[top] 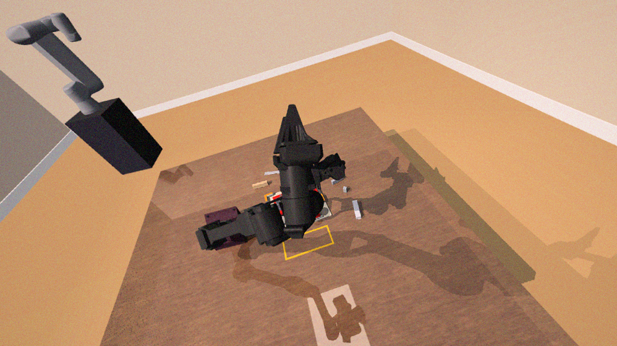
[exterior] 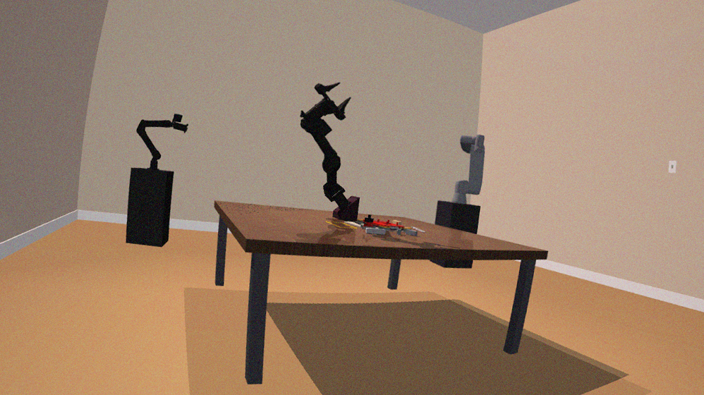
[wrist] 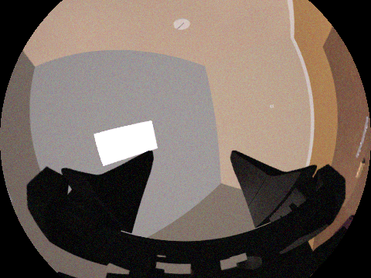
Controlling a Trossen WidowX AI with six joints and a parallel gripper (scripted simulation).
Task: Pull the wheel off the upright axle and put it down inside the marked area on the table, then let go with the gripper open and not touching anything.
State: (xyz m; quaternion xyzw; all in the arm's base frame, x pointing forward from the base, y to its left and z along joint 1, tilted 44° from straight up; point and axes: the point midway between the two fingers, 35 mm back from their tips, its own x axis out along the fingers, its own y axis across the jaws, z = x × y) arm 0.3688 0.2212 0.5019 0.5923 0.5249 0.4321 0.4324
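Right now my gripper tip is 4 cm past the wheel, 19 cm to the right of it and 55 cm above it. From my gripper tip the other things lie so: wooden piece (28 cm behind, 42 cm to the left, 58 cm below); then grey strip (16 cm behind, 50 cm to the left, 59 cm below).
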